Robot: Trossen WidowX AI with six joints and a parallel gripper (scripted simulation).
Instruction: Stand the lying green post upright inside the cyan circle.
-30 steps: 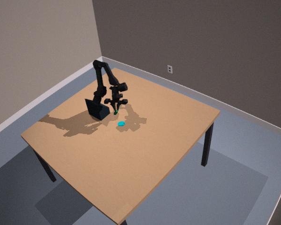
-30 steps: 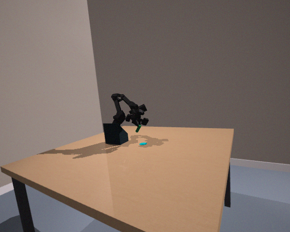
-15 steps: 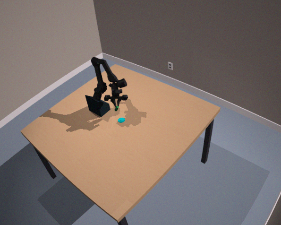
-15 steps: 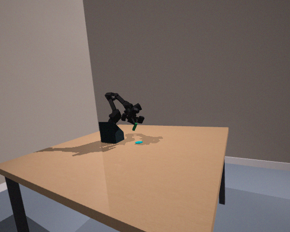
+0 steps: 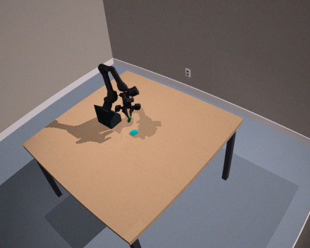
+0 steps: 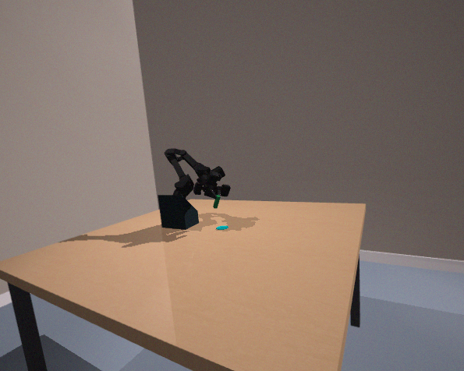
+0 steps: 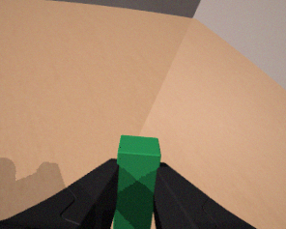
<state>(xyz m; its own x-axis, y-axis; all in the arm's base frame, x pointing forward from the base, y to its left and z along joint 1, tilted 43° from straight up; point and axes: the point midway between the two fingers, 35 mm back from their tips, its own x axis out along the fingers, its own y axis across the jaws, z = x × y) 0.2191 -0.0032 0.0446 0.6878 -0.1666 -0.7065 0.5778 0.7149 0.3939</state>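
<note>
My gripper tip is 15 cm above the cyan circle and 1 cm to the right of it. From my gripper tip the other things lie so: green post (2 cm below, 1 cm behind).
</note>
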